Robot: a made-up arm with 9 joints. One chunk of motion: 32 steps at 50 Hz.
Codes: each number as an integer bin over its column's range. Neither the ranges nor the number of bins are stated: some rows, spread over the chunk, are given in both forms.
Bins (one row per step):
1: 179 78 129 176 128 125 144 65 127
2: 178 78 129 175 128 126 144 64 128
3: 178 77 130 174 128 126 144 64 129
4: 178 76 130 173 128 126 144 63 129
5: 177 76 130 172 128 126 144 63 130
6: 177 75 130 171 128 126 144 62 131
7: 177 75 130 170 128 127 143 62 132
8: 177 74 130 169 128 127 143 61 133
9: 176 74 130 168 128 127 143 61 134
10: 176 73 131 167 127 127 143 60 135
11: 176 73 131 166 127 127 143 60 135
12: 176 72 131 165 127 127 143 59 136
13: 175 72 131 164 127 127 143 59 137
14: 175 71 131 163 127 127 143 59 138
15: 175 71 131 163 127 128 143 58 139
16: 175 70 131 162 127 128 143 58 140
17: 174 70 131 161 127 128 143 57 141
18: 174 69 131 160 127 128 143 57 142
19: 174 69 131 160 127 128 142 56 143
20: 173 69 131 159 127 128 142 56 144
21: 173 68 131 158 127 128 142 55 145
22: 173 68 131 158 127 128 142 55 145
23: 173 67 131 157 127 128 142 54 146
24: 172 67 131 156 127 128 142 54 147
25: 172 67 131 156 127 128 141 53 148
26: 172 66 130 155 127 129 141 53 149
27: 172 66 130 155 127 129 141 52 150
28: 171 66 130 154 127 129 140 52 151
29: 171 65 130 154 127 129 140 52 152
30: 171 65 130 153 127 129 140 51 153
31: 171 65 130 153 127 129 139 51 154
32: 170 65 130 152 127 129 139 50 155
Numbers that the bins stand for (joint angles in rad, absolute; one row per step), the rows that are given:
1: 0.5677 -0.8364 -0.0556 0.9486 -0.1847 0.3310 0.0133 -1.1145 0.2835
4: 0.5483 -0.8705 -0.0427 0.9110 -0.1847 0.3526 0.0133 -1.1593 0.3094
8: 0.5289 -0.9047 -0.0427 0.8608 -0.1847 0.3742 0.0052 -1.2041 0.3612
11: 0.5096 -0.9218 -0.0298 0.8231 -0.2053 0.3742 0.0052 -1.2265 0.3871
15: 0.4902 -0.9560 -0.0298 0.7855 -0.2053 0.3958 0.0052 -1.2713 0.4388
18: 0.4708 -0.9902 -0.0298 0.7478 -0.2053 0.3958 0.0052 -1.2936 0.4776
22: 0.4515 -1.0073 -0.0298 0.7227 -0.2053 0.3958 -0.0029 -1.3384 0.5165
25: 0.4321 -1.0244 -0.0298 0.6976 -0.2053 0.3958 -0.0109 -1.3832 0.5553
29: 0.4127 -1.0586 -0.0427 0.6725 -0.2053 0.4174 -0.0190 -1.4056 0.6071
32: 0.3933 -1.0586 -0.0427 0.6475 -0.2053 0.4174 -0.0271 -1.4504 0.6459
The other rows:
2: 0.5483 -0.8364 -0.0556 0.9361 -0.1847 0.3526 0.0133 -1.1369 0.2965
3: 0.5483 -0.8535 -0.0427 0.9235 -0.1847 0.3526 0.0133 -1.1369 0.3094
5: 0.5289 -0.8705 -0.0427 0.8984 -0.1847 0.3526 0.0133 -1.1593 0.3224
6: 0.5289 -0.8876 -0.0427 0.8859 -0.1847 0.3526 0.0133 -1.1817 0.3353
7: 0.5289 -0.8876 -0.0427 0.8733 -0.1847 0.3742 0.0052 -1.1817 0.3482
9: 0.5096 -0.9047 -0.0427 0.8482 -0.1847 0.3742 0.0052 -1.2041 0.3741
10: 0.5096 -0.9218 -0.0298 0.8357 -0.2053 0.3742 0.0052 -1.2265 0.3871
12: 0.5096 -0.9389 -0.0298 0.8106 -0.2053 0.3742 0.0052 -1.2489 0.4000
13: 0.4902 -0.9389 -0.0298 0.7980 -0.2053 0.3742 0.0052 -1.2489 0.4129
14: 0.4902 -0.9560 -0.0298 0.7855 -0.2053 0.3742 0.0052 -1.2489 0.4259
16: 0.4902 -0.9731 -0.0298 0.7729 -0.2053 0.3958 0.0052 -1.2713 0.4518
17: 0.4708 -0.9731 -0.0298 0.7604 -0.2053 0.3958 0.0052 -1.2936 0.4647
19: 0.4708 -0.9902 -0.0298 0.7478 -0.2053 0.3958 -0.0029 -1.3160 0.4906
20: 0.4515 -0.9902 -0.0298 0.7353 -0.2053 0.3958 -0.0029 -1.3160 0.5035
21: 0.4515 -1.0073 -0.0298 0.7227 -0.2053 0.3958 -0.0029 -1.3384 0.5165
23: 0.4515 -1.0244 -0.0298 0.7102 -0.2053 0.3958 -0.0029 -1.3608 0.5294
24: 0.4321 -1.0244 -0.0298 0.6976 -0.2053 0.3958 -0.0029 -1.3608 0.5424
26: 0.4321 -1.0415 -0.0427 0.6851 -0.2053 0.4174 -0.0109 -1.3832 0.5682
27: 0.4321 -1.0415 -0.0427 0.6851 -0.2053 0.4174 -0.0109 -1.4056 0.5812
28: 0.4127 -1.0415 -0.0427 0.6725 -0.2053 0.4174 -0.0190 -1.4056 0.5941
30: 0.4127 -1.0586 -0.0427 0.6600 -0.2053 0.4174 -0.0190 -1.4280 0.6200
31: 0.4127 -1.0586 -0.0427 0.6600 -0.2053 0.4174 -0.0271 -1.4280 0.6329

